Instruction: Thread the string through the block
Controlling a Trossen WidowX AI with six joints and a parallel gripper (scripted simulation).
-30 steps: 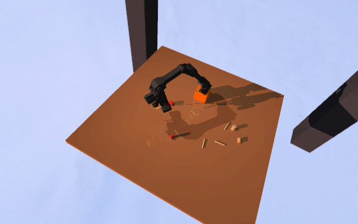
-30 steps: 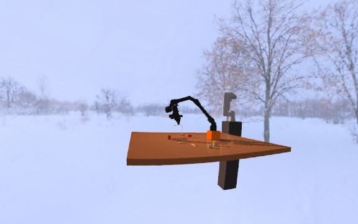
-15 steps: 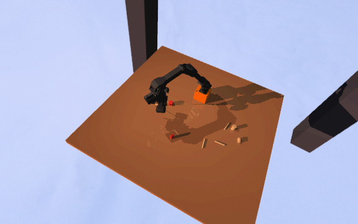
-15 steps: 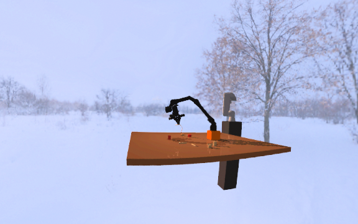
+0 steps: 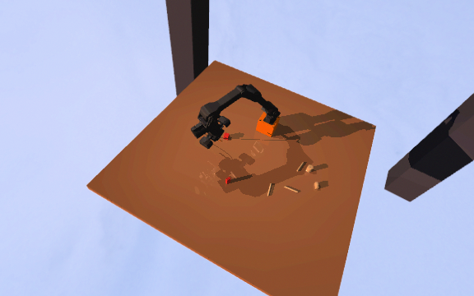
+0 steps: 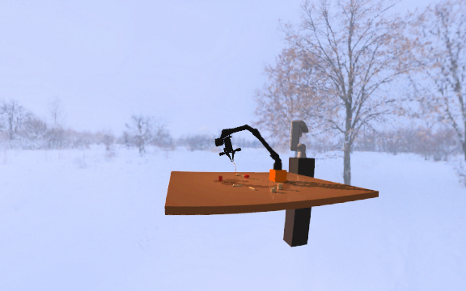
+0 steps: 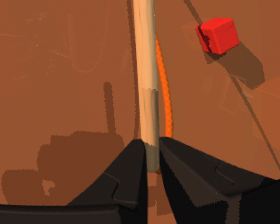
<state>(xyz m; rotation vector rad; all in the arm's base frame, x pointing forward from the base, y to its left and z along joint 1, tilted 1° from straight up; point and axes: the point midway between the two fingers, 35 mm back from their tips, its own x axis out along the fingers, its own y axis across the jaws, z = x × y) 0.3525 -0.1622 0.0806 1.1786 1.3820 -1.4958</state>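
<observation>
The thin wooden stick is 1 cm to the right of my gripper tip. Also, from my gripper tip: red object (12 cm ahead, 15 cm to the left, 12 cm below); then round wooden button (9 cm behind, 19 cm to the right, 13 cm below); then red block (13 cm behind, 2 cm to the right, 12 cm below).
</observation>
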